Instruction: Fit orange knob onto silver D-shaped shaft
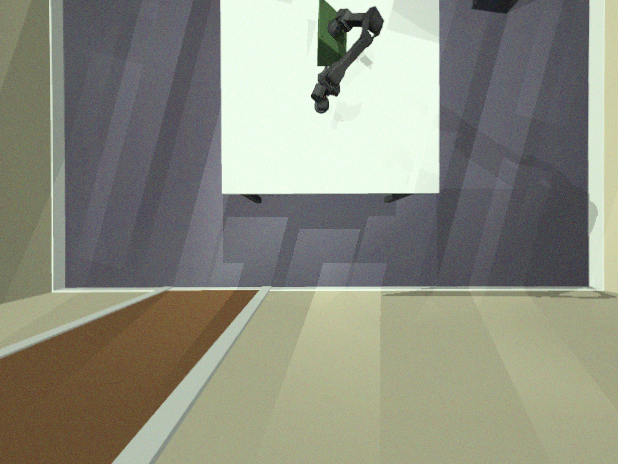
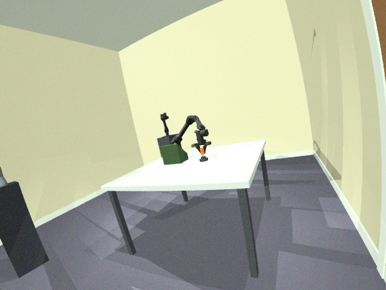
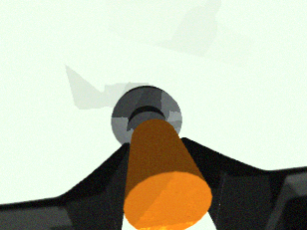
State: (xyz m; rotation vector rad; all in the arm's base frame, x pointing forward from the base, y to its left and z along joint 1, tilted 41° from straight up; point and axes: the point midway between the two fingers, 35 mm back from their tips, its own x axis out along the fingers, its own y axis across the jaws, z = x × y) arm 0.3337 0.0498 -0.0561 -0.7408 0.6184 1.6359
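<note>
The pedestal is 40 mm below my gripper tip. The rest, counted from my gripper tip: orange knob (30 mm above).
</note>
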